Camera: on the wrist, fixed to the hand. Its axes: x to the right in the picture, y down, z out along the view.
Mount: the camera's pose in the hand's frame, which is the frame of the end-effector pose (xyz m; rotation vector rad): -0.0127 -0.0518 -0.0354 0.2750 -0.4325 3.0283
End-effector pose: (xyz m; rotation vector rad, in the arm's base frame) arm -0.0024 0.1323 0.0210 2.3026 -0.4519 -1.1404
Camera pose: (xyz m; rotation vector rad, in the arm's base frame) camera 0.0219 0.1913 0.0164 -0.4472 -2.4111 0.3661
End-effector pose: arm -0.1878 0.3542 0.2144 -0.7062 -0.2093 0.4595
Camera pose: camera -0.1697 0.2933 0.2221 -0.0017 -0.6411 -2.7231
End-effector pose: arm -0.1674 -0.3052 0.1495 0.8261 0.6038 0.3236
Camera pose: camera -0.1972 -0.3239 0.0960 -1.1590 1.4196 -2.2581
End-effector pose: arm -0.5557 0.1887 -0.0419 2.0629 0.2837 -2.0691
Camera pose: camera -0.5361 0.2484 -0.0298 0.0678 -1.7357 -0.0688
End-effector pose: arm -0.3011 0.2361 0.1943 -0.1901 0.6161 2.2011
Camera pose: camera -0.2561 0.2381 0.1488 -0.8528 -0.2213 -0.9092
